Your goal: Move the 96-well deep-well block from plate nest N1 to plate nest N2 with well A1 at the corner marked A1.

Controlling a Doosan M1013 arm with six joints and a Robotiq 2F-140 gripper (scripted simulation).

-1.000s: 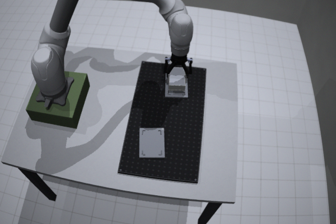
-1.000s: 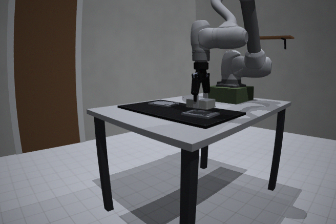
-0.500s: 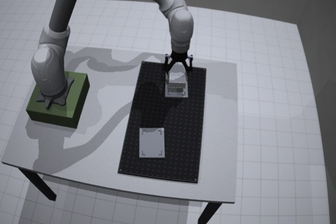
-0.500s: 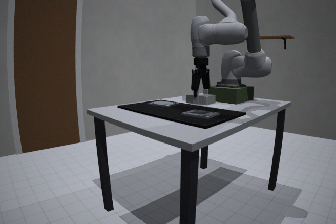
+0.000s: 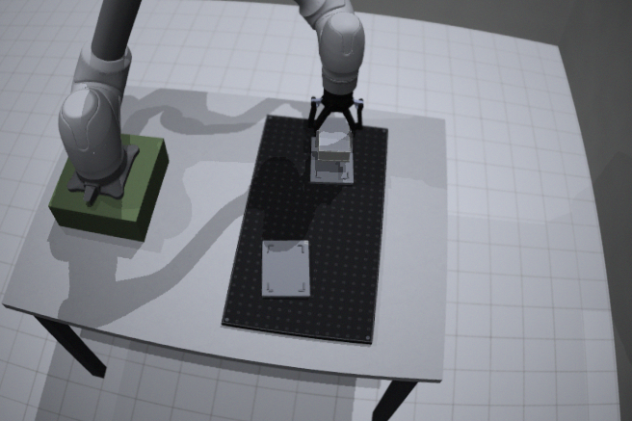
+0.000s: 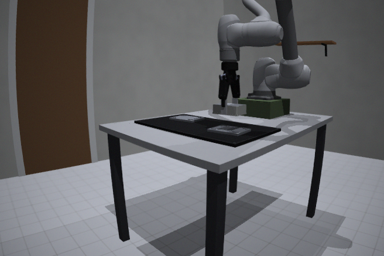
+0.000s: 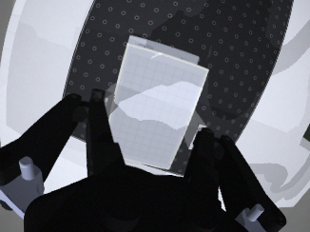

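Now: the plate nest N2 80 mm behind my hand, 370 mm to the right of it and 100 mm below it. Round my hand: plate nest N1 (100 mm below); 96-well deep-well block (10 mm below).
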